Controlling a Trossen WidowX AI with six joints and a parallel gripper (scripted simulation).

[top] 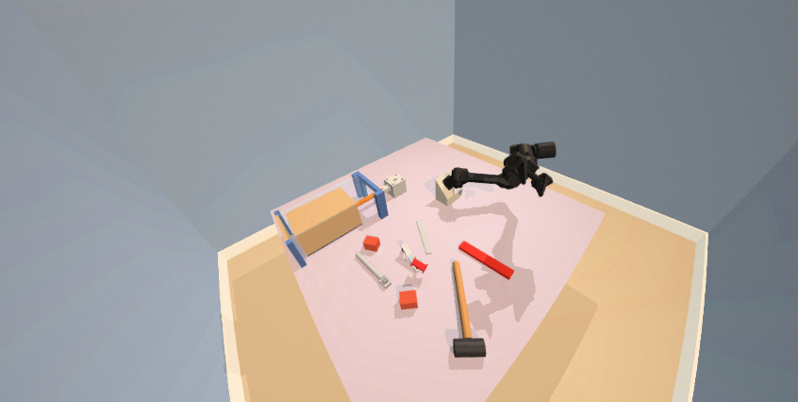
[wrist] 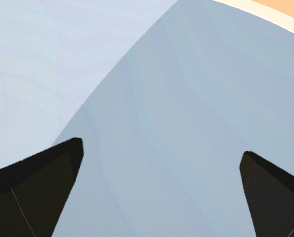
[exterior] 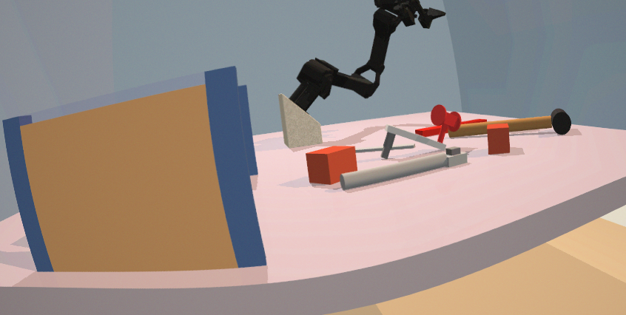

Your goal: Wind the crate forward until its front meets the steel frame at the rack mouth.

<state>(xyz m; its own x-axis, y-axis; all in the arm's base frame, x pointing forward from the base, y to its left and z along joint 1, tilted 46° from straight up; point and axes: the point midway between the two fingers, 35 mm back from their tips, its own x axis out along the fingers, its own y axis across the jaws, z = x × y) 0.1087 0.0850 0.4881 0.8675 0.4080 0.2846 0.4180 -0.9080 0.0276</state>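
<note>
The pale crank arm is 33 cm below my gripper tip, 30 cm to the right of it and 27 cm ahead of it. The rest, counted from my gripper tip: thin pale strip: 36 cm to the right, 36 cm below, 13 cm ahead; then red knob: 31 cm below, 29 cm ahead, 25 cm to the right; then red bar: 35 cm below, 8 cm to the right, 7 cm ahead.
</note>
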